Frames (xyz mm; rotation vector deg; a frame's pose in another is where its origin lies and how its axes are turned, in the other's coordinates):
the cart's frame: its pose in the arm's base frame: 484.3 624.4 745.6 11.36 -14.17 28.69
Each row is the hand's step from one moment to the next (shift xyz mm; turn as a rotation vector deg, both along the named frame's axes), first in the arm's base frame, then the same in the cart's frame.
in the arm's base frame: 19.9 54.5 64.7 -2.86 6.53 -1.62
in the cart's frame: 59.5 45.2 44.4 0.04 6.82 -2.63
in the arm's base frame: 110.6 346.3 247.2 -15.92 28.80 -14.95
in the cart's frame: 318.6 274.0 129.2 -4.81 30.74 -18.39
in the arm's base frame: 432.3 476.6 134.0 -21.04 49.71 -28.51
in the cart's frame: 618.1 212.2 -70.2 -3.60 49.53 -35.51
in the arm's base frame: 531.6 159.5 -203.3 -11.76 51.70 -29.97
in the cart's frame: 465.4 -152.3 -331.1 4.76 46.45 -39.10
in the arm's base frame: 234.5 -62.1 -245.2 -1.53 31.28 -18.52
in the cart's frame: 102.2 -200.7 -261.3 7.51 25.29 -25.06
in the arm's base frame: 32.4 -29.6 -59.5 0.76 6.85 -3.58
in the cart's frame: -2.5 -49.0 -55.3 2.71 5.05 -5.24
